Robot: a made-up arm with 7 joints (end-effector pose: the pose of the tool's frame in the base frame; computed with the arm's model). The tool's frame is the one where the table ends. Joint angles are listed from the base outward.
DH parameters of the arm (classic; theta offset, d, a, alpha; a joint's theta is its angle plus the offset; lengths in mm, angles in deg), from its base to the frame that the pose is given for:
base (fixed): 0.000 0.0 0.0 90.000
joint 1: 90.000 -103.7 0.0 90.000
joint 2: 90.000 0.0 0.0 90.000
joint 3: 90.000 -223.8 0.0 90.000
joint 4: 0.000 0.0 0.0 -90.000
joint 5: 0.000 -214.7 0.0 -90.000
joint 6: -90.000 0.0 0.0 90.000
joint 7: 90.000 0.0 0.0 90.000
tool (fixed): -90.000 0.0 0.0 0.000
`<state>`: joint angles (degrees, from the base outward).
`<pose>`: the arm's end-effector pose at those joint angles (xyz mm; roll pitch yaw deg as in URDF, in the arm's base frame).
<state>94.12 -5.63 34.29 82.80 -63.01 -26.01 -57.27</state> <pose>248.0 198.5 194.3 -109.78 -5.43 -123.66</pose>
Working (the frame after each row of the table, in the pose's form):
after base (fixed): 0.0 0.0 0.0 90.00 0.00 0.00
after joint 1: 0.0 103.7 0.0 0.00 4.12 -180.00
after joint 2: 0.0 103.7 0.0 94.10 0.40 -95.62
after joint 3: 222.1 81.7 16.0 -7.33 -55.90 90.43
after joint 4: 222.1 81.7 16.0 -146.19 -1.88 170.35
after joint 5: 248.0 198.5 194.3 105.04 -30.69 -130.22
after joint 6: 248.0 198.5 194.3 -112.97 75.98 -56.01
after joint 7: 248.0 198.5 194.3 -164.32 69.52 161.07

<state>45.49 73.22 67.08 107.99 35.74 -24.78 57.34</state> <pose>-40.2 308.8 151.1 143.74 40.93 -120.04</pose>
Working (the frame after each row of the table, in the pose's form):
after base (fixed): 0.0 0.0 0.0 90.00 0.00 0.00
after joint 1: 0.0 103.7 0.0 0.00 -44.51 180.00
after joint 2: 0.0 103.7 0.0 74.16 42.16 -22.92
after joint 3: 46.1 318.0 -45.3 27.10 -63.63 143.23
after joint 4: 46.1 318.0 -45.3 -156.62 4.83 -94.95
after joint 5: -40.2 308.8 151.1 106.55 17.42 -129.13
after joint 6: -40.2 308.8 151.1 -22.53 44.83 29.48
after joint 7: -40.2 308.8 151.1 132.92 -26.54 175.62

